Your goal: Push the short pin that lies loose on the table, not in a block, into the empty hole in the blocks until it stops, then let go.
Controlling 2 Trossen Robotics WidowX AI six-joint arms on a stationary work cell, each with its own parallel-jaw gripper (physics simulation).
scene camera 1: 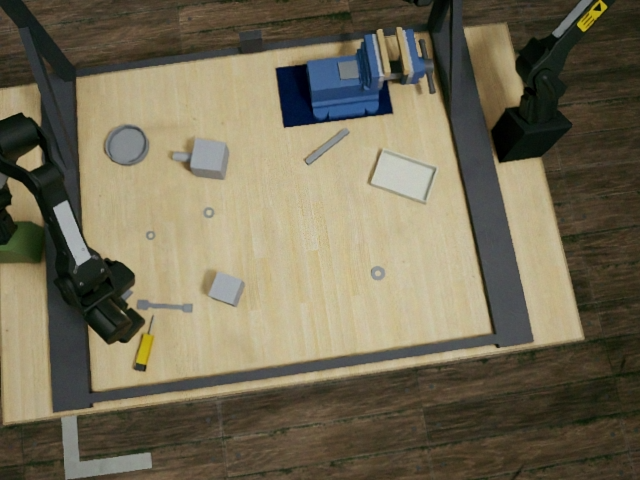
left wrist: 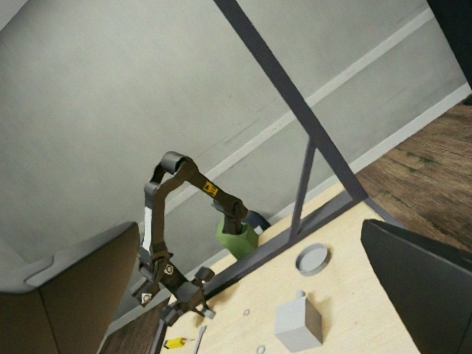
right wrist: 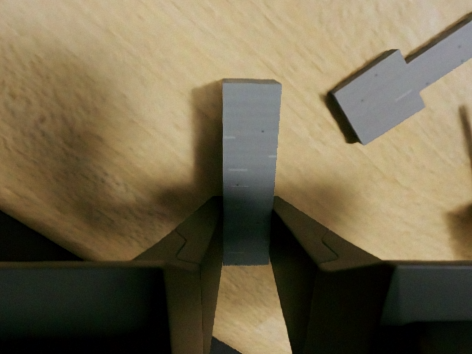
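Pixels of known places: left gripper, between the fingertips: [left wrist: 250, 231]; right gripper, between the fingertips: [left wrist: 206, 313] [right wrist: 244, 207]; left arm's base, origin of its link: [scene camera 1: 537, 116]; right arm's base, origin of its link: [left wrist: 232, 229].
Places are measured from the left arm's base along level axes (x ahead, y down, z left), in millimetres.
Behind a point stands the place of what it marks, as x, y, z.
Observation:
The short grey square pin [scene camera 1: 127, 293] @(892, 121, 197) [left wrist: 209, 314] @(890, 122, 191) [right wrist: 250, 145] @(902, 122, 200) lies at the lower left of the table in scene camera 1. My right gripper [left wrist: 206, 313] @(924, 137, 218) [right wrist: 244, 207] @(924, 137, 218) is shut on its near end, one finger against each long side; the far end sticks out beyond the fingertips. In scene camera 1 the arm hides the fingertips. A larger grey block [scene camera 1: 209, 157] @(678, 78, -54) [left wrist: 299, 325] @(646, 78, -74) at the upper left has a peg sticking out of one side. A smaller grey block [scene camera 1: 226, 288] @(680, 78, 229) stands right of the pin. No hole shows in either. My left gripper is open and empty, raised above the table.
A flat grey piece with wide ends [scene camera 1: 164, 306] @(821, 133, 235) [right wrist: 380, 95] @(866, 133, 223) and a yellow screwdriver [scene camera 1: 144, 351] @(869, 119, 322) [left wrist: 176, 343] @(856, 122, 306) lie near the pin. A round dish [scene camera 1: 126, 145] @(867, 135, -139) [left wrist: 312, 259] @(870, 135, -134), grey bar [scene camera 1: 327, 146] @(423, 126, -55), tray [scene camera 1: 403, 175] @(269, 135, 37), blue vise [scene camera 1: 341, 85] @(376, 53, -159) and washers [scene camera 1: 377, 267] @(365, 135, 229) lie farther off.

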